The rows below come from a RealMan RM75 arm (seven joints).
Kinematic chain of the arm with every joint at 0, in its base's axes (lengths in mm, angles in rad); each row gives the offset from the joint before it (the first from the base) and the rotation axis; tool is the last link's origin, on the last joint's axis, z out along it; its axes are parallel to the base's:
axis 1: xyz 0 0 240.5 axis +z
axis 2: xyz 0 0 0 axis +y
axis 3: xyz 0 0 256 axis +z
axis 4: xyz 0 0 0 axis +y
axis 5: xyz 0 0 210 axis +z
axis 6: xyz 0 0 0 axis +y
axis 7: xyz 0 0 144 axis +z
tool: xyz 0 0 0
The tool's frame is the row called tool.
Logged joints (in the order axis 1, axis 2, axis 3, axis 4, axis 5, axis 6, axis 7), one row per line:
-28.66, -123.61, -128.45, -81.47, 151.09, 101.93, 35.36
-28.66, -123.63, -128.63, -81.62, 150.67, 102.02, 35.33
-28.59, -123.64, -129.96, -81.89, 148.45, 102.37, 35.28
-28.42, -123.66, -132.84, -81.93, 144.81, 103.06, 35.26
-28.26, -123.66, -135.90, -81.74, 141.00, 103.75, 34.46
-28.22, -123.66, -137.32, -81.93, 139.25, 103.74, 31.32
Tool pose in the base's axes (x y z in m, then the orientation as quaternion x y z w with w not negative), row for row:
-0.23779, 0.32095, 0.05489, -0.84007, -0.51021, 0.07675, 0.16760
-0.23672, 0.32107, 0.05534, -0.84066, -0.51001, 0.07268, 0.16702
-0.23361, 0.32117, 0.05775, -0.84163, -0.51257, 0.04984, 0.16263
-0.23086, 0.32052, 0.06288, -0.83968, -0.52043, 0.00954, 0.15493
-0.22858, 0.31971, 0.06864, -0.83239, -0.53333, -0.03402, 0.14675
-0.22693, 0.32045, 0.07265, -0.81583, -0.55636, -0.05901, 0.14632
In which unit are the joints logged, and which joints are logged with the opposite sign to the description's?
The joints are logged in degrees. Opposite sign: axis 6.
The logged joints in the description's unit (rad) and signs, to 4 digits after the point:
-0.5002, -2.1574, -2.2419, -1.4219, 2.6370, -1.7790, 0.6171
-0.5002, -2.1578, -2.2450, -1.4245, 2.6297, -1.7806, 0.6166
-0.4990, -2.1579, -2.2682, -1.4293, 2.5909, -1.7867, 0.6158
-0.4960, -2.1583, -2.3185, -1.4299, 2.5274, -1.7987, 0.6154
-0.4932, -2.1583, -2.3719, -1.4266, 2.4609, -1.8108, 0.6014
-0.4925, -2.1583, -2.3967, -1.4299, 2.4304, -1.8106, 0.5466

